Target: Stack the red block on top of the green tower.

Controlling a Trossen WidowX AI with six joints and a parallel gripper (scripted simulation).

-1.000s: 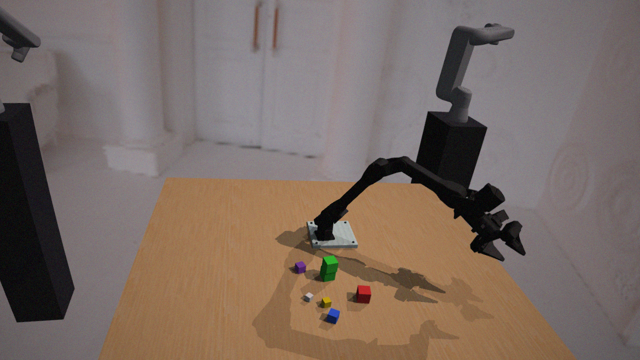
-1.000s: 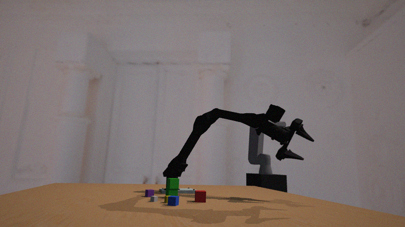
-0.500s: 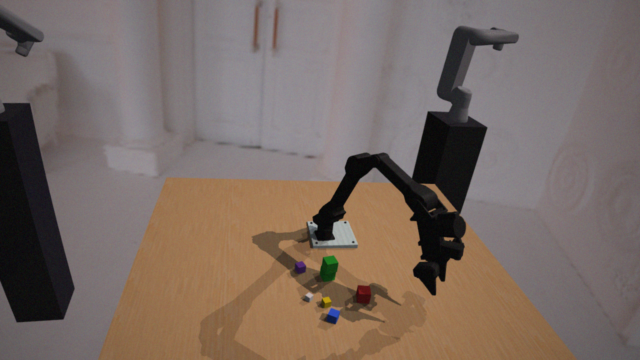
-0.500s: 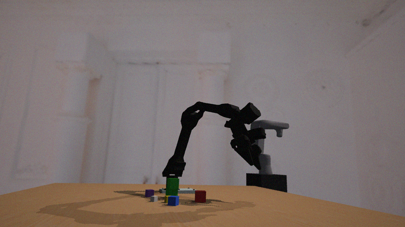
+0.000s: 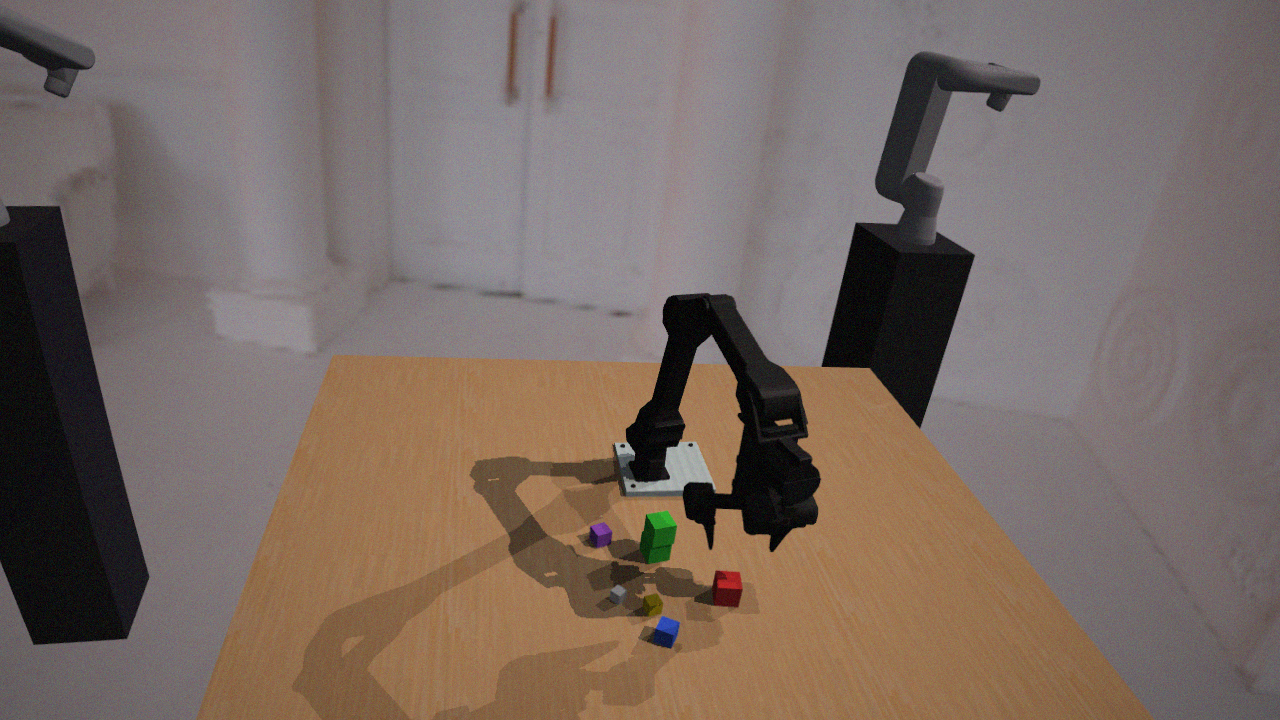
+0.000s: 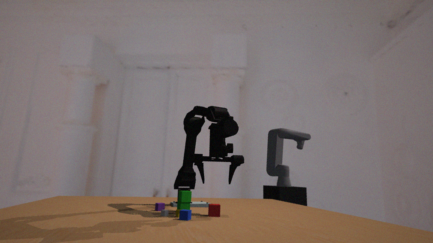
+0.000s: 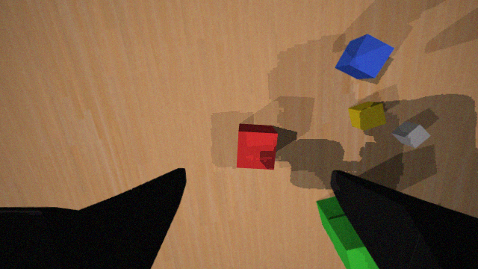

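Right now the red block is 10 mm behind my gripper tip and 90 mm below it. Round my gripper tip: blue block (60 mm ahead, 120 mm to the right, 90 mm below); then green block (120 mm behind, 80 mm to the right, 50 mm below); then yellow block (120 mm to the right, 100 mm below).
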